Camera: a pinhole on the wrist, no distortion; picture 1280 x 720 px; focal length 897.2 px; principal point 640.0 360.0 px. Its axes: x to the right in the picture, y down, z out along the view. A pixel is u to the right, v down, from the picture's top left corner.
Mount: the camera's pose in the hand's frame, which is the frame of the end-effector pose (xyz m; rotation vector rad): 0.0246 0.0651 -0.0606 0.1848 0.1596 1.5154
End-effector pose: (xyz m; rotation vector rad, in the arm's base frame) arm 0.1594 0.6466 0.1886 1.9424 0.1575 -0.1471
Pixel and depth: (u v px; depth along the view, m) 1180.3 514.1 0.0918
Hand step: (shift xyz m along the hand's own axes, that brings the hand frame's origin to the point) 0.0320 0.1191 0.0330
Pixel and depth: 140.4 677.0 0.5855
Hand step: -0.0653 -0.2634 0.5525
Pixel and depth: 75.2 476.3 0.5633
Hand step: 0.0589 -0.2977 0.5012
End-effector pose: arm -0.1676 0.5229 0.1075 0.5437 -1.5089 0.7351
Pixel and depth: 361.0 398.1 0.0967
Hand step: 0.0402 0.0332 0.0343
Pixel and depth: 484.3 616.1 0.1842
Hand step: 0.0120 0.0317 0.1303
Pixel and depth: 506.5 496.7 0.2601
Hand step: 0.0409 0.0227 0.2014
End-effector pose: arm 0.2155 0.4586 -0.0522 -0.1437 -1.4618 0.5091
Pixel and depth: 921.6 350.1 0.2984
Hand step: 0.0977 0.1521 0.2308
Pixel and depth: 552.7 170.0 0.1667
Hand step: 0.0946 0.0437 0.0941
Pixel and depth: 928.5 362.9 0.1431
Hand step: 0.0577 0.1080 0.0796
